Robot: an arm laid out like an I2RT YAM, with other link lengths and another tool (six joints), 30 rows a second.
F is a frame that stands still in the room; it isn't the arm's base.
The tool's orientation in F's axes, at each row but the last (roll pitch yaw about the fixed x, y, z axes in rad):
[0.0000 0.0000 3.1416]
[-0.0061 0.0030 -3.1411]
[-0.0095 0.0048 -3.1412]
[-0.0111 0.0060 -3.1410]
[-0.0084 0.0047 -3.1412]
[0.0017 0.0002 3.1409]
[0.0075 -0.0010 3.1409]
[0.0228 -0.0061 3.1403]
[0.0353 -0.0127 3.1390]
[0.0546 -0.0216 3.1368]
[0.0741 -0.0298 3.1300]
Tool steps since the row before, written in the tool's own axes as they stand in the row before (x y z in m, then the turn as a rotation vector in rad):
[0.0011 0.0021 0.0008 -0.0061 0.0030 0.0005]
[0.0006 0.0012 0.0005 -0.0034 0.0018 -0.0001]
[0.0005 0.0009 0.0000 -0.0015 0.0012 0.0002]
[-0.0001 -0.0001 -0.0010 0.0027 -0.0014 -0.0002]
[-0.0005 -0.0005 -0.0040 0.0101 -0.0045 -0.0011]
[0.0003 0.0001 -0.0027 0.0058 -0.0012 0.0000]
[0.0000 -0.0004 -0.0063 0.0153 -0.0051 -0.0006]
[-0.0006 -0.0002 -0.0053 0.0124 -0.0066 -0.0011]
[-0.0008 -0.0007 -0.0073 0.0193 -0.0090 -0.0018]
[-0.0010 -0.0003 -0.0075 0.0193 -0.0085 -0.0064]
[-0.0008 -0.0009 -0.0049 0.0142 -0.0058 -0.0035]
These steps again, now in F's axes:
[-0.0011 -0.0021 0.0008 0.0061 -0.0030 0.0005]
[-0.0006 -0.0012 0.0005 0.0034 -0.0018 -0.0001]
[-0.0005 -0.0009 0.0000 0.0015 -0.0012 0.0002]
[0.0001 0.0001 -0.0010 -0.0027 0.0014 -0.0002]
[0.0005 0.0005 -0.0040 -0.0101 0.0045 -0.0011]
[-0.0003 -0.0001 -0.0027 -0.0058 0.0012 0.0000]
[0.0000 0.0004 -0.0063 -0.0153 0.0051 -0.0006]
[0.0006 0.0001 -0.0053 -0.0124 0.0066 -0.0012]
[0.0007 0.0004 -0.0073 -0.0193 0.0090 -0.0019]
[0.0008 -0.0001 -0.0075 -0.0194 0.0082 -0.0064]
[0.0007 0.0005 -0.0050 -0.0142 0.0057 -0.0035]

